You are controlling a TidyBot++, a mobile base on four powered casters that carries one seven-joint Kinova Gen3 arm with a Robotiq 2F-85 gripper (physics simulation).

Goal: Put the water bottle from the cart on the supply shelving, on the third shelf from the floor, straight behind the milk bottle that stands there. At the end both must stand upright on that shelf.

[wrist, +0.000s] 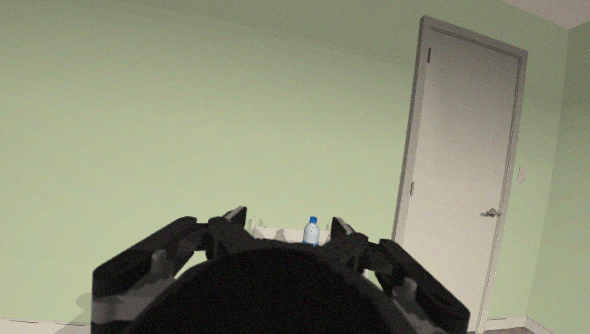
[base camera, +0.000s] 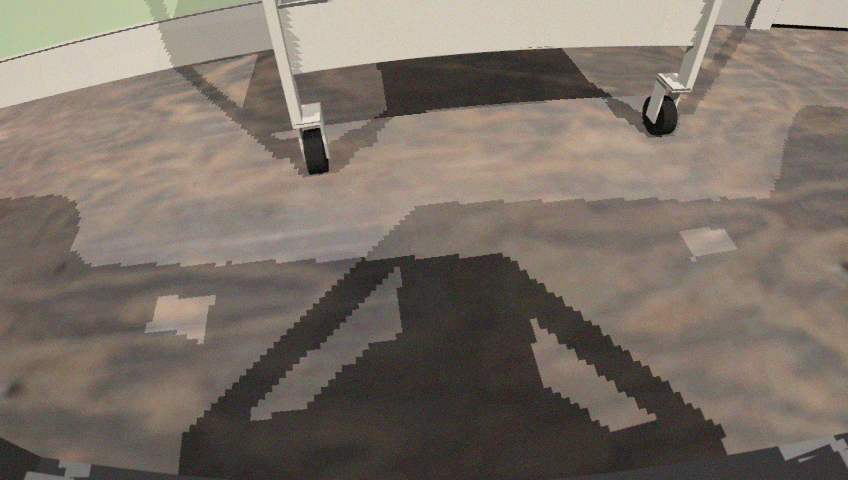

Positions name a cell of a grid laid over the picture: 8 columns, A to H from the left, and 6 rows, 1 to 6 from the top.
Note:
In view: the gripper (wrist: D4), a white cart (wrist: D5) and a door (wrist: G2).

